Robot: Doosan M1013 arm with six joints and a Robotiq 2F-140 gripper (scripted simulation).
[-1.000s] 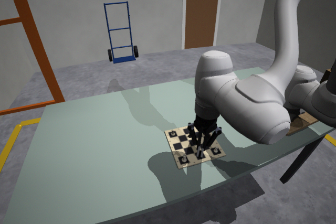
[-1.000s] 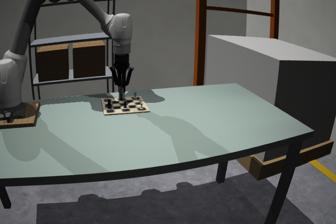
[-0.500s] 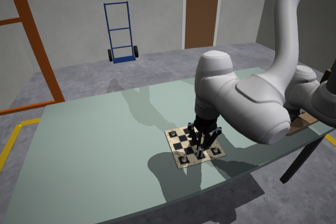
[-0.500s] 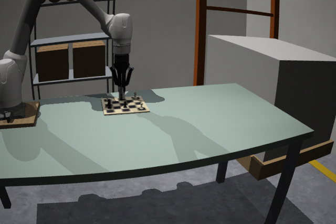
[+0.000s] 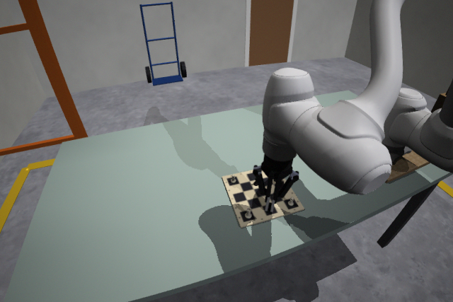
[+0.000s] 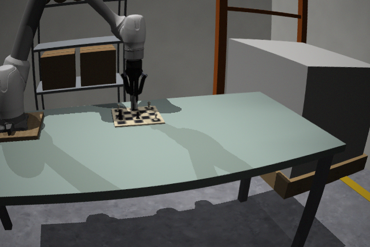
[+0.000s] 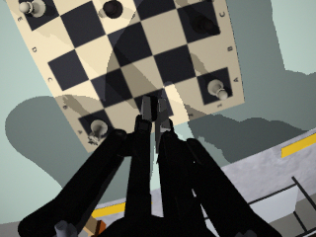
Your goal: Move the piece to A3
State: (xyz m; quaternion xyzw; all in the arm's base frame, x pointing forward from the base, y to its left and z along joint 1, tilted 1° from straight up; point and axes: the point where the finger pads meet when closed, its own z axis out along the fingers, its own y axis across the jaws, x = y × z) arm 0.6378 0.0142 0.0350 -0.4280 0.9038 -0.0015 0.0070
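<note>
The chessboard is 10 mm behind my hand, 70 mm to the right of it and 40 mm below it.
</note>
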